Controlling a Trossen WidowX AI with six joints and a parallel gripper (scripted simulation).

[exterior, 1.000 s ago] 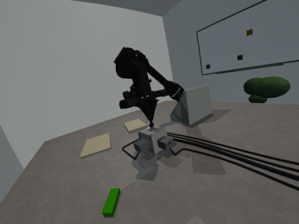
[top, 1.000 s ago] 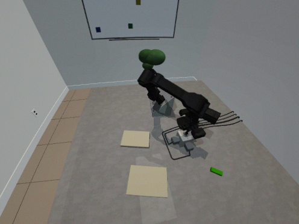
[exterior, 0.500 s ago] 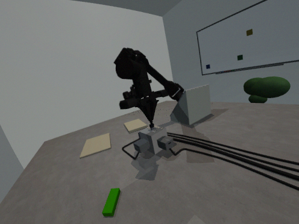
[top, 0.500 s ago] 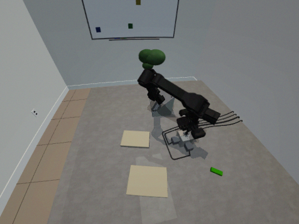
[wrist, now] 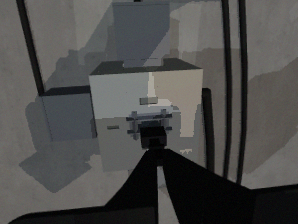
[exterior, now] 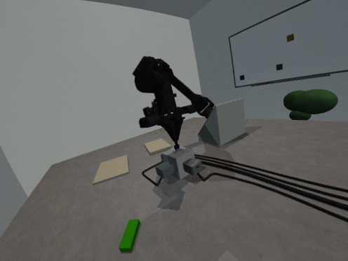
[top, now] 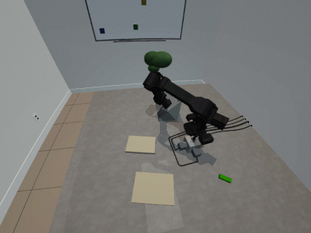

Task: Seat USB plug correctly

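Right now my gripper tip is 20 mm above the black USB plug. The rest, counted from my gripper tip: green block: 220 mm ahead, 110 mm to the left, 110 mm below.
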